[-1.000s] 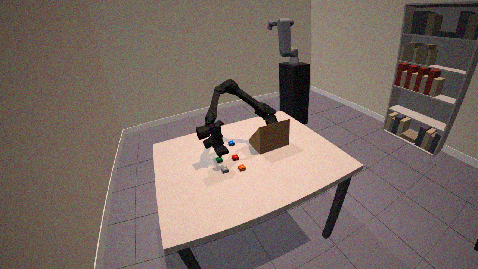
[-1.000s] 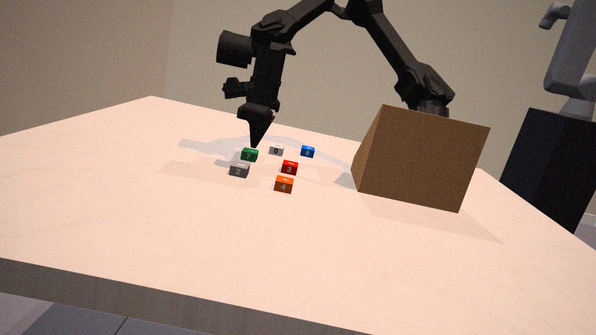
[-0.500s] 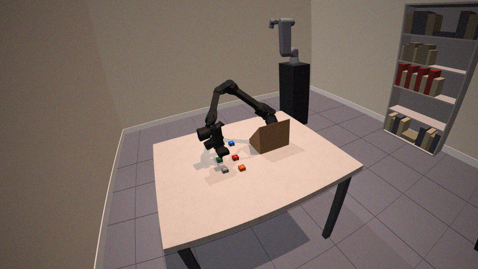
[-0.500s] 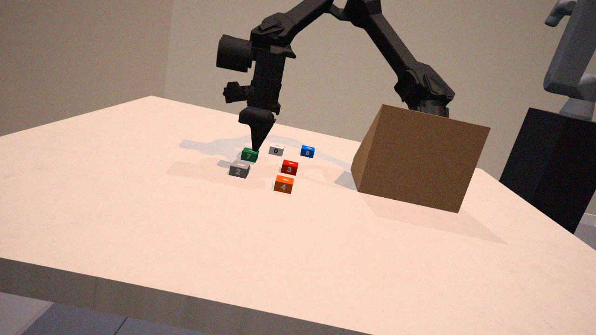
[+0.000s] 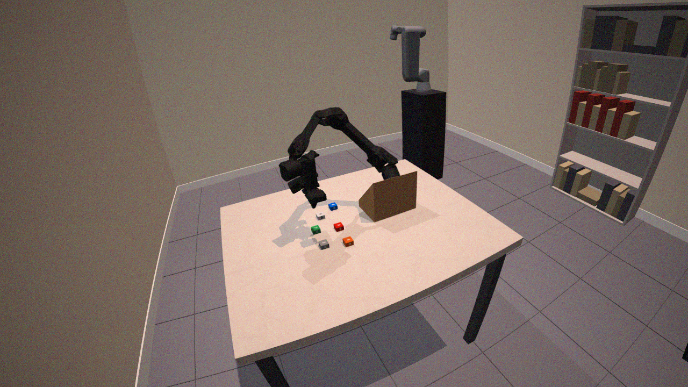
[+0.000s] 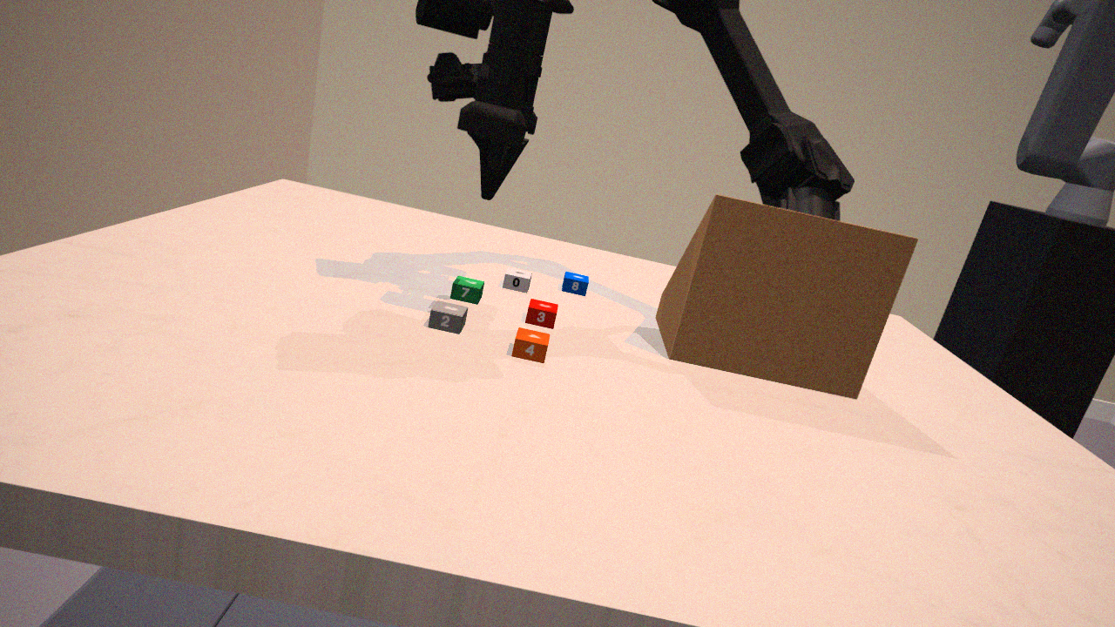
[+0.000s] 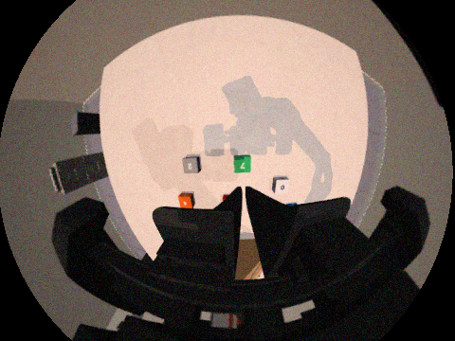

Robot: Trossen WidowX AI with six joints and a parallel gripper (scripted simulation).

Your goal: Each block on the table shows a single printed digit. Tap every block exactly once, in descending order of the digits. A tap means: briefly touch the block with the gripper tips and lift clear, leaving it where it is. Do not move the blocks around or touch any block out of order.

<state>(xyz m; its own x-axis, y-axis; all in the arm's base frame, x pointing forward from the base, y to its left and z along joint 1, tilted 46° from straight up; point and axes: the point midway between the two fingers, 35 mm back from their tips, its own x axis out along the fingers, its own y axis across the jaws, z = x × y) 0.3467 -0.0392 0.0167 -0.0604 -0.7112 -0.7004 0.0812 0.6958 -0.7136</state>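
My gripper tip is 130 mm to the right of the orange block, 110 mm above it and 70 mm past it. From my gripper tip the other things lie so: red block: 110 mm below, 80 mm behind, 30 mm to the left; then green block: 110 mm below, 10 mm to the right; then grey block: 110 mm below, 100 mm to the left, 10 mm ahead.
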